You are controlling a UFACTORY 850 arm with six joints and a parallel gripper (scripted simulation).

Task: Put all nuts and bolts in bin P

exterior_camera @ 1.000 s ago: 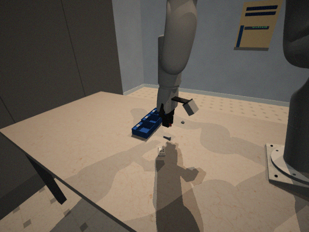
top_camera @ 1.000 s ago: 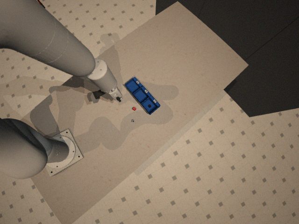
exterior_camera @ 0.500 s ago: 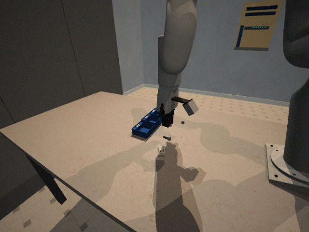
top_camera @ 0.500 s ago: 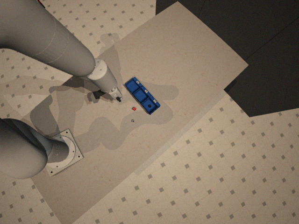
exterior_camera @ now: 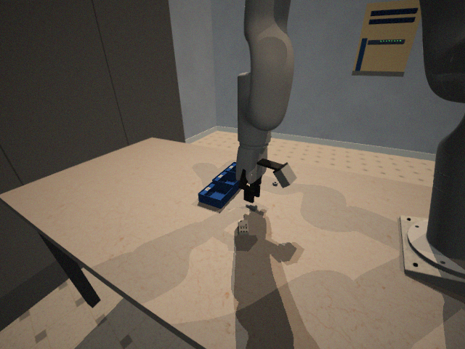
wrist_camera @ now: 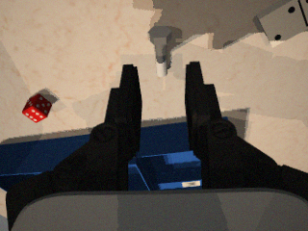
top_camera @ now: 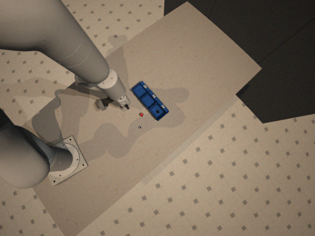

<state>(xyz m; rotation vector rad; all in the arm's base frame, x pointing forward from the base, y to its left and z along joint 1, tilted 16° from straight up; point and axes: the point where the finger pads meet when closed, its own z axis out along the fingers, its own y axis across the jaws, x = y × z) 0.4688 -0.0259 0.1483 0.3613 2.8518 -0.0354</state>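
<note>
Right now my hand is 5 cm above the grey bolt and 1 cm past it. Also, from my hand: blue bin: 11 cm ahead, 9 cm to the right, 4 cm below; white domino: 9 cm to the left, 5 cm below; red die: 11 cm to the right, 5 cm below, 1 cm ahead.
</note>
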